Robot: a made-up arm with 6 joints. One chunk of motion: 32 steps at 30 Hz.
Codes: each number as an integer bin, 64 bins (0 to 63) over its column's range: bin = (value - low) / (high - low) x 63, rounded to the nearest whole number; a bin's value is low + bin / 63 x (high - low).
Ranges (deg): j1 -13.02..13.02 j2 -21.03..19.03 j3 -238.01..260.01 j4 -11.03..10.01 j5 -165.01..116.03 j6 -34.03..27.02
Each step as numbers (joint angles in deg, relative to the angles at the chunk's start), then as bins.
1 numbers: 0.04 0.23 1.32 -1.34 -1.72 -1.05
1 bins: 32 33 30 29 37 34
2 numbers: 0.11 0.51 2.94 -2.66 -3.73 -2.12
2 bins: 32 34 30 25 36 33
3 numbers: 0.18 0.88 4.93 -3.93 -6.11 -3.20
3 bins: 32 34 31 21 36 32
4 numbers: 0.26 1.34 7.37 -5.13 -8.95 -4.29
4 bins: 32 35 31 18 35 31
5 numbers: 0.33 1.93 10.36 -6.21 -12.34 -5.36
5 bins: 32 36 31 14 34 30
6 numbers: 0.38 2.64 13.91 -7.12 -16.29 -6.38
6 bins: 32 37 32 12 33 29
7 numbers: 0.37 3.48 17.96 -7.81 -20.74 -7.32
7 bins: 32 39 32 10 32 28
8 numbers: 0.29 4.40 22.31 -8.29 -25.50 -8.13
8 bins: 32 40 33 8 31 27
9 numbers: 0.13 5.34 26.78 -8.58 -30.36 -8.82
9 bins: 32 41 33 7 30 26
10 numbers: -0.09 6.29 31.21 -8.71 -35.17 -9.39
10 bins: 31 43 34 7 29 25
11 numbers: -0.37 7.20 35.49 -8.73 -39.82 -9.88
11 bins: 31 44 35 7 28 25
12 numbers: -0.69 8.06 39.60 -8.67 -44.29 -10.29
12 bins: 30 46 35 7 27 24
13 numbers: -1.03 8.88 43.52 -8.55 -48.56 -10.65
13 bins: 29 47 36 7 26 24
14 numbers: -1.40 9.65 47.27 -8.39 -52.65 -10.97
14 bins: 28 48 36 8 25 24
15 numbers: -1.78 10.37 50.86 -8.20 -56.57 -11.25
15 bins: 27 49 37 8 24 24
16 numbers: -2.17 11.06 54.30 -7.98 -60.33 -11.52
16 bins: 26 50 37 9 23 23
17 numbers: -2.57 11.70 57.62 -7.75 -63.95 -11.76
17 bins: 25 51 37 10 23 23
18 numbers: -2.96 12.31 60.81 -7.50 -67.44 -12.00
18 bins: 24 52 38 11 22 23
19 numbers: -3.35 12.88 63.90 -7.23 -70.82 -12.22
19 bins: 23 53 38 11 21 23
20 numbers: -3.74 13.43 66.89 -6.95 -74.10 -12.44
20 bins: 22 54 39 12 20 22
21 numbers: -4.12 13.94 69.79 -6.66 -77.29 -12.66
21 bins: 22 55 39 13 20 22
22 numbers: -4.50 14.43 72.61 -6.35 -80.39 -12.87
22 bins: 21 56 39 14 19 22
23 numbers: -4.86 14.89 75.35 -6.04 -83.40 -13.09
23 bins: 20 56 40 15 18 22
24 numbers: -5.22 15.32 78.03 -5.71 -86.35 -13.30
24 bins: 19 57 40 16 18 21
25 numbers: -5.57 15.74 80.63 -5.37 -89.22 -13.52
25 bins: 18 58 40 17 17 21
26 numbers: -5.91 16.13 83.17 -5.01 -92.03 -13.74
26 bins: 17 58 41 18 16 21
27 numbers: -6.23 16.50 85.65 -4.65 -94.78 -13.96
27 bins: 16 59 41 19 16 21
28 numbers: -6.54 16.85 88.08 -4.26 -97.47 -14.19
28 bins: 16 60 41 20 15 20
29 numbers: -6.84 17.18 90.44 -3.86 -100.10 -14.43
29 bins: 15 60 42 21 15 20
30 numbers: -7.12 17.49 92.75 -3.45 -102.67 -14.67
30 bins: 14 61 42 23 14 20
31 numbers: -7.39 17.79 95.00 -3.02 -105.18 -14.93
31 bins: 14 61 42 24 13 20
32 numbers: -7.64 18.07 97.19 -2.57 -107.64 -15.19
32 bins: 13 61 42 25 13 19
